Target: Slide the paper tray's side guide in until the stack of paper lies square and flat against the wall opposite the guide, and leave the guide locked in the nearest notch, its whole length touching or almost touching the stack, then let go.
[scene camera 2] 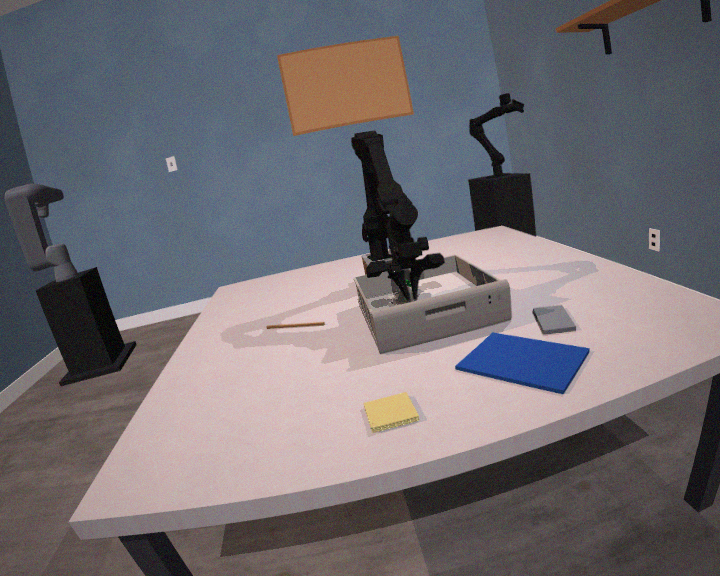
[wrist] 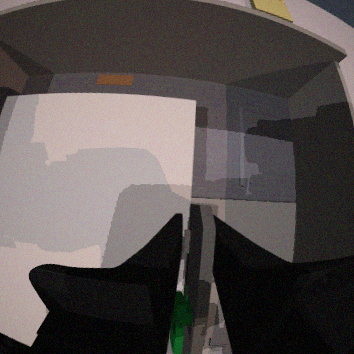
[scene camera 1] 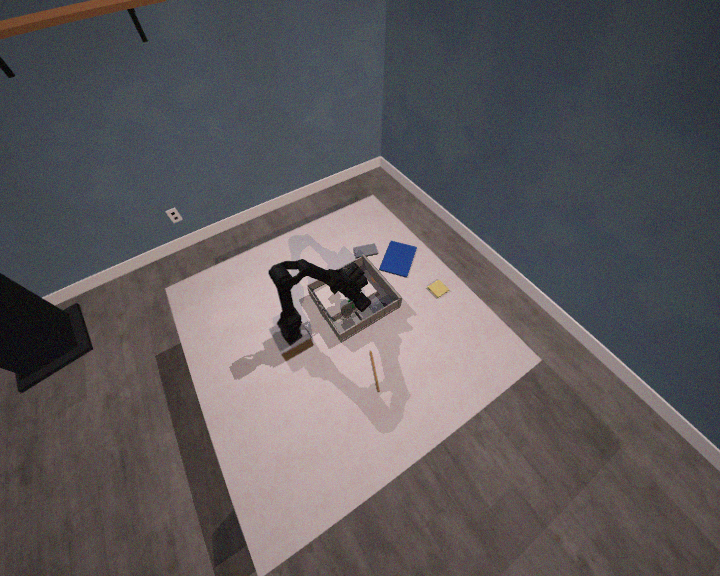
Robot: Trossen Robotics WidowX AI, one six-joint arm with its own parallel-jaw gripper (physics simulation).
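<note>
There's a blue book on the table, and a small grey block rests on the table too. I can also see a white paper stack and a side guide. My gripper is there as well, and the wrist view shows my gripper too.
</note>
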